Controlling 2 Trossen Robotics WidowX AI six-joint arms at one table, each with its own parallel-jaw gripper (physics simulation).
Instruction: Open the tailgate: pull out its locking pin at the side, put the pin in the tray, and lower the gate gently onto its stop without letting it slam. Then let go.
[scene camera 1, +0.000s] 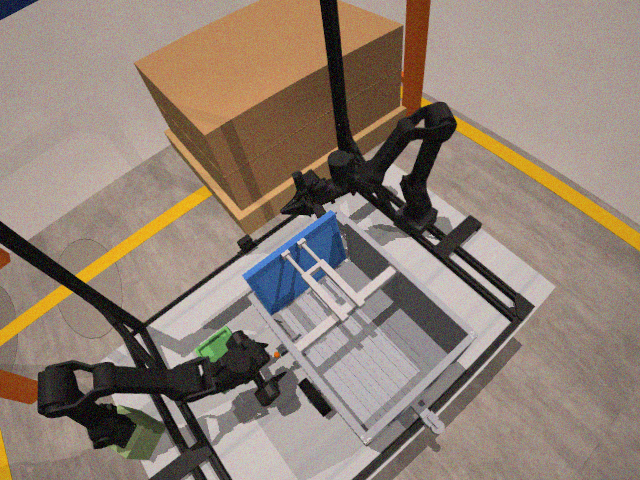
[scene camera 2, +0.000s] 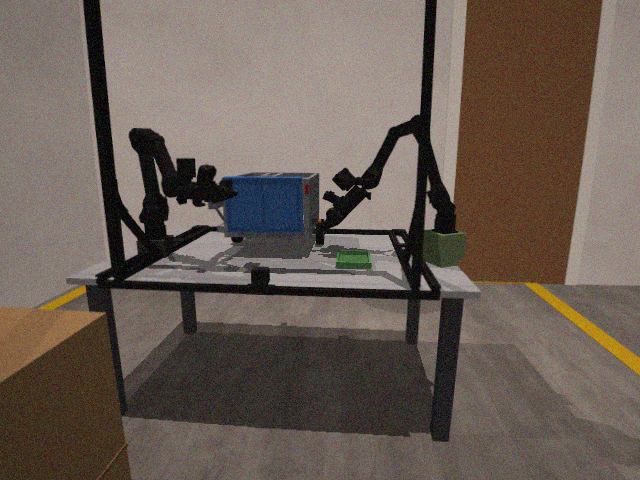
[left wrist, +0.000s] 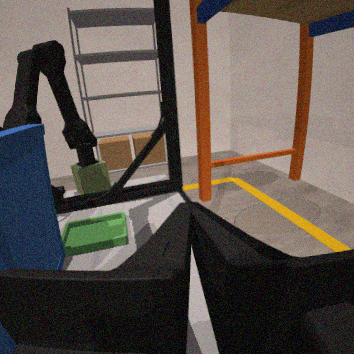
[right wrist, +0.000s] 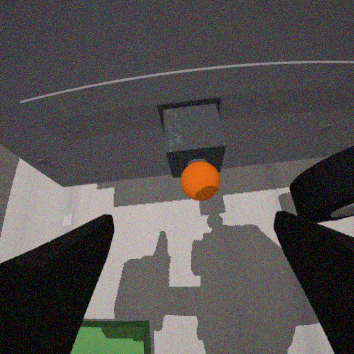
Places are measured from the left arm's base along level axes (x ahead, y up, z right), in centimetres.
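Where they show: left gripper, between the fingertips: (scene camera 1: 280, 212) (scene camera 2: 237, 194) (left wrist: 187, 210); right gripper, between the fingertips: (scene camera 1: 276, 358) (scene camera 2: 321, 229) (right wrist: 194, 221); left arm's base, origin of its link: (scene camera 1: 416, 211) (scene camera 2: 155, 237); right arm's base, origin of its link: (scene camera 1: 121, 430) (scene camera 2: 444, 231) (left wrist: 87, 162).
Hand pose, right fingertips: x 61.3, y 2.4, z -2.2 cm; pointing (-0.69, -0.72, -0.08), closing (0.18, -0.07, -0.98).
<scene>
Each offset is from my right fingertips to the top centre of the thing. "spot": to the spot under its first point.
The blue tailgate (scene camera 1: 330, 243) (scene camera 2: 266, 204) (left wrist: 25, 200) stands upright at the end of the grey trailer box (scene camera 1: 377, 382) (scene camera 2: 312, 206). The locking pin's orange knob (scene camera 1: 276, 354) (scene camera 2: 320, 221) (right wrist: 200, 180) sticks out of a square block on the trailer's side. My right gripper (scene camera 1: 275, 359) (right wrist: 194, 221) is open and empty, its fingertips spread to either side of the knob and short of it in the right wrist view. My left gripper (scene camera 1: 283, 211) (scene camera 2: 236, 193) (left wrist: 187, 210) is shut and empty, near the gate's upper corner; contact is unclear. The green tray {dx +10.6, dy -6.5, dz +13.6 cm} (scene camera 1: 214, 344) (scene camera 2: 353, 259) (left wrist: 95, 232) (right wrist: 90, 342) is empty.
A black wheel {dx -0.2, dy +1.7, dz -13.2 cm} (scene camera 1: 315, 397) is beside the trailer, near my right gripper. A pale hitch {spot: dx -14.8, dy +0.2, dz -38.1 cm} (scene camera 1: 432, 421) sticks out at the trailer's far end from the gate. A black frame (scene camera 2: 268, 289) edges the table. A dull green box (scene camera 2: 445, 248) stands by the right arm. Large cardboard boxes (scene camera 1: 268, 67) stand beyond the table.
</scene>
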